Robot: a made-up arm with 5 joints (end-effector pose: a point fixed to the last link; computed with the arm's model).
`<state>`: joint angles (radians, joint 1 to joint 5).
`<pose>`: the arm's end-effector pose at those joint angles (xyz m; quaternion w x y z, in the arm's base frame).
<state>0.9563 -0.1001 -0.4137 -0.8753 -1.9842</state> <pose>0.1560 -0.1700 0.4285 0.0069 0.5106 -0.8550 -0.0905</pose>
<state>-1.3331 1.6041 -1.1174 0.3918 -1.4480</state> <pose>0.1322 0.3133 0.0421 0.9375 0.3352 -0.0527 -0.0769</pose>
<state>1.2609 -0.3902 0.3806 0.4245 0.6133</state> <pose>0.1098 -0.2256 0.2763 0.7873 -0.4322 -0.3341 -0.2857</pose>
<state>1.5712 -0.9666 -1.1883 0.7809 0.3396</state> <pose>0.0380 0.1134 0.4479 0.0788 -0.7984 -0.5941 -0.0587</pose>
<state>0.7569 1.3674 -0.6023 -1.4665 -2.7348</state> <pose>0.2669 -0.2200 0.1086 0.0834 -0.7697 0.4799 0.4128</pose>
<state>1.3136 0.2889 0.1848 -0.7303 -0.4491</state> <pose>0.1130 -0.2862 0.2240 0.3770 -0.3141 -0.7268 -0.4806</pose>
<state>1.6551 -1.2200 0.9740 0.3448 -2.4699</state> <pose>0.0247 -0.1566 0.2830 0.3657 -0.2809 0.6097 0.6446</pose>
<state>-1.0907 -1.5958 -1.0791 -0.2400 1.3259</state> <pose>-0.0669 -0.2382 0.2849 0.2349 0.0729 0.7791 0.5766</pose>
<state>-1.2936 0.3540 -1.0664 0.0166 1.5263</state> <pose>0.1270 0.2483 0.4171 0.0780 -0.0832 -0.9020 0.4164</pose>
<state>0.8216 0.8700 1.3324 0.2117 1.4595</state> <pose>0.0463 -0.0125 0.0630 0.8731 0.3677 0.1797 0.2649</pose>
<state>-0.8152 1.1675 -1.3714 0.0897 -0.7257</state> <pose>0.2989 0.2543 0.2450 0.6655 0.5327 -0.5227 0.0136</pose>
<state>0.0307 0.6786 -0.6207 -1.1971 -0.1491</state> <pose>0.3564 -0.0185 0.2959 0.2127 0.0815 -0.9734 -0.0244</pose>
